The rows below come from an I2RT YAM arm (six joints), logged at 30 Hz.
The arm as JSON. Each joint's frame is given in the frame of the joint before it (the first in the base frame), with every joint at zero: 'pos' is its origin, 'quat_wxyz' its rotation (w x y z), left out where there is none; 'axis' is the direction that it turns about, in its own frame. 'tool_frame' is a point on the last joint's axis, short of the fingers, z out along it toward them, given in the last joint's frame.
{
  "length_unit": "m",
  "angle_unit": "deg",
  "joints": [
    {
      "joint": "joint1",
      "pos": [
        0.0,
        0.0,
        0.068
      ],
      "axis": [
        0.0,
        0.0,
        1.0
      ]
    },
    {
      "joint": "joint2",
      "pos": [
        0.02,
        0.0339,
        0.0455
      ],
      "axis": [
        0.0,
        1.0,
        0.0
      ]
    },
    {
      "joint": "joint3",
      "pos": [
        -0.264,
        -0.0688,
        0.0
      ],
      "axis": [
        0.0,
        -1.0,
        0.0
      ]
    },
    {
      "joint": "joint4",
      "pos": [
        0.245,
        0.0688,
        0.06
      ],
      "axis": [
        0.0,
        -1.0,
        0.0
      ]
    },
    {
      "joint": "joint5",
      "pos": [
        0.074,
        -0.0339,
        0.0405
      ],
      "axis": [
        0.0,
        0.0,
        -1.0
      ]
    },
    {
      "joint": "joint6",
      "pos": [
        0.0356,
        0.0,
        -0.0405
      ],
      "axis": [
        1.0,
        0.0,
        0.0
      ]
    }
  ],
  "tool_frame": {
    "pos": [
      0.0,
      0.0,
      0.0
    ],
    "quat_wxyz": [
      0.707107,
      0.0,
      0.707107,
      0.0
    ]
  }
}
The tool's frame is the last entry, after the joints.
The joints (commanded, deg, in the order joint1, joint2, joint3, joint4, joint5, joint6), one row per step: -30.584 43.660 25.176 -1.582 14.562 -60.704; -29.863 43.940 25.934 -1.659 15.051 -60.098; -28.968 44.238 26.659 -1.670 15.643 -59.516; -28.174 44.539 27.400 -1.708 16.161 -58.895; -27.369 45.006 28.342 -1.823 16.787 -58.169; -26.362 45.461 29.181 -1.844 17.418 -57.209; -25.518 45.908 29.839 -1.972 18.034 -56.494; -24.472 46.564 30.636 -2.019 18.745 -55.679; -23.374 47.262 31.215 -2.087 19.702 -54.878; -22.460 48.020 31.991 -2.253 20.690 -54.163; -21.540 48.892 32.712 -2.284 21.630 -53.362; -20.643 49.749 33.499 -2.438 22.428 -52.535; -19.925 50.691 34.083 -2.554 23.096 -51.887; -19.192 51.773 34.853 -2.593 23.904 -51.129; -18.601 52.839 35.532 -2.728 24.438 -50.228
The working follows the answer.
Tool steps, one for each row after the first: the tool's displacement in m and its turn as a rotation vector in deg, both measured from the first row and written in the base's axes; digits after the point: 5 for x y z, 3 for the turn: 0.00218 0.00105 0.00377 0.053 -0.674 0.062; 0.00465 0.00256 0.00740 0.062 -1.334 0.212; 0.00695 0.00388 0.01108 0.136 -2.025 0.321; 0.00967 0.00499 0.01537 0.277 -2.740 0.308; 0.01265 0.00678 0.01922 0.586 -3.621 0.423; 0.01516 0.00826 0.02177 0.864 -4.091 0.464; 0.01858 0.01007 0.02470 1.186 -4.628 0.587; 0.02193 0.01204 0.02610 1.538 -4.872 0.529; 0.02522 0.01342 0.02833 1.791 -5.095 0.287; 0.02888 0.01480 0.03007 2.124 -5.353 0.068; 0.03253 0.01627 0.03200 2.528 -5.606 -0.050; 0.03610 0.01728 0.03242 2.927 -5.520 -0.179; 0.04022 0.01814 0.03362 3.297 -5.610 -0.455; 0.04412 0.01878 0.03406 3.897 -5.660 -0.673
Tool pose at each row, in the base's axes (x y z in m, rotation vector in deg; rounded; the steps above come from the unrounded poses): 0.15236 -0.10044 0.23778 -21.211 120.862 -72.034; 0.15454 -0.09939 0.24155 -20.779 120.298 -71.897; 0.15700 -0.09788 0.24518 -20.466 119.685 -71.758; 0.15930 -0.09657 0.24885 -20.062 119.097 -71.569; 0.16202 -0.09545 0.25315 -19.493 118.578 -71.373; 0.16501 -0.09367 0.25700 -18.867 117.957 -70.909; 0.16752 -0.09218 0.25955 -18.464 117.694 -70.549; 0.17094 -0.09037 0.26247 -18.082 117.363 -70.092; 0.17428 -0.08840 0.26387 -17.706 117.370 -69.725; 0.17757 -0.08702 0.26611 -17.203 117.418 -69.569; 0.18123 -0.08564 0.26785 -16.667 117.467 -69.311; 0.18489 -0.08417 0.26978 -16.204 117.516 -68.919; 0.18845 -0.08317 0.27020 -15.962 117.853 -68.564; 0.19257 -0.08230 0.27140 -15.467 118.083 -68.307; 0.19647 -0.08166 0.27183 -14.956 118.442 -67.768

